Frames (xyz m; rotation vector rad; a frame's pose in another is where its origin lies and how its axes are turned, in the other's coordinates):
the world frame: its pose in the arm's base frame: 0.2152 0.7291 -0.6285 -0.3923 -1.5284 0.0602
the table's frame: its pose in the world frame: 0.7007 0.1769 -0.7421 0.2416 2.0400 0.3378
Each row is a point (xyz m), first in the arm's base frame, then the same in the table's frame.
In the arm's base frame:
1: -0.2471 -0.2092 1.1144
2: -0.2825 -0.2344 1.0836
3: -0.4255 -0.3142 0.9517
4: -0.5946 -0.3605 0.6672
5: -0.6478 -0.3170 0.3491
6: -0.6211 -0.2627 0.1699
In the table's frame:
1: -1.6451 -1.1986 -0.0645
2: -1.6583 -1.2104 -0.1147
3: -1.7078 -1.2353 -0.3176
4: -1.6987 -1.1871 -0.6481
5: -1.5749 -1.0603 -0.9211
6: -1.4577 -0.9681 -1.0374

